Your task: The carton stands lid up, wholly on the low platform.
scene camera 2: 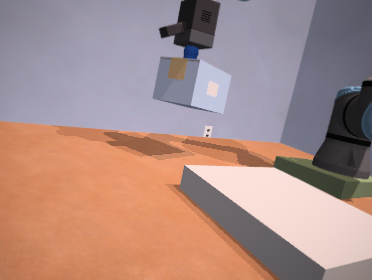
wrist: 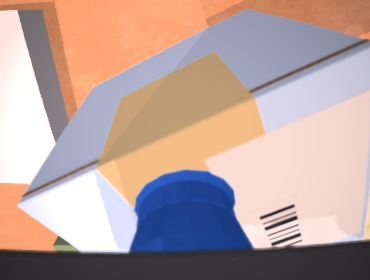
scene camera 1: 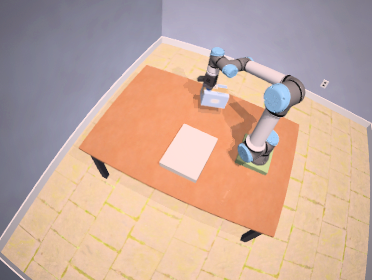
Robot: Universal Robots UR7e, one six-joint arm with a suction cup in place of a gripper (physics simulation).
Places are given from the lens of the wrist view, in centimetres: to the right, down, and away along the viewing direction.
my suction cup (wrist: 186, 210): 0, 2, 6
pale blue carton (wrist: 268, 103): 2, -1, 6
